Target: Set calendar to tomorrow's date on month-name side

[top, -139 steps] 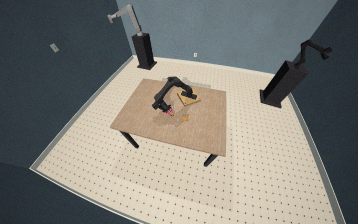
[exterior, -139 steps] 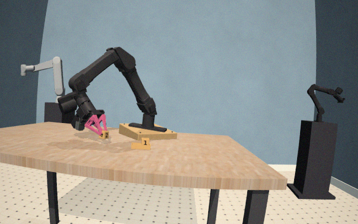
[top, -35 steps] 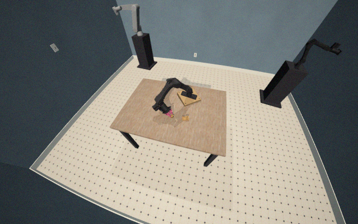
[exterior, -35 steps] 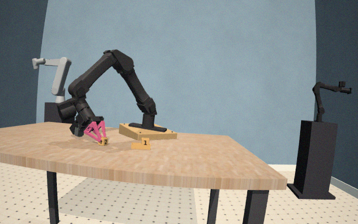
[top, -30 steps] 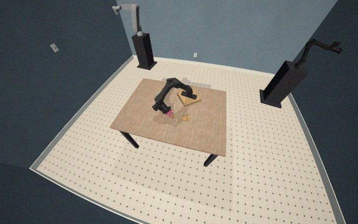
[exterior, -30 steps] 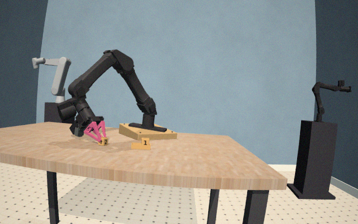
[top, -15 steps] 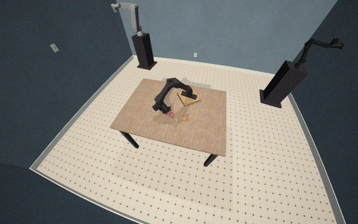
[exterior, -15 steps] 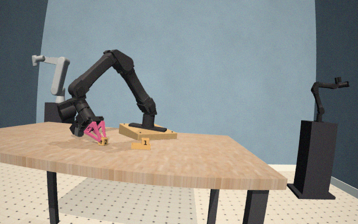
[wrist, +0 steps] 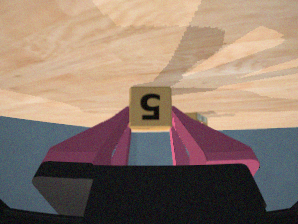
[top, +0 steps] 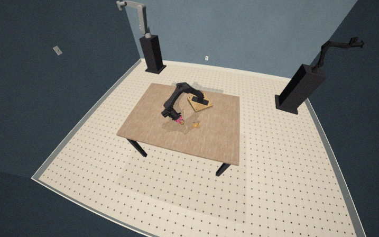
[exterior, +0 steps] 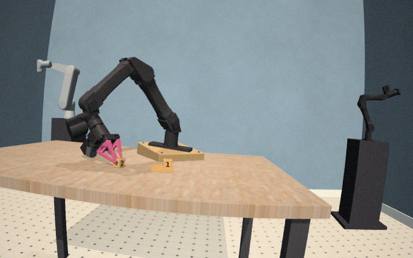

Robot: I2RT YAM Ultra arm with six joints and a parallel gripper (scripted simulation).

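The digit cube is 10 mm to the left of my hand and 10 mm below it. Also, from my hand: tan tray: 30 mm behind, 160 mm to the left, 10 mm below.
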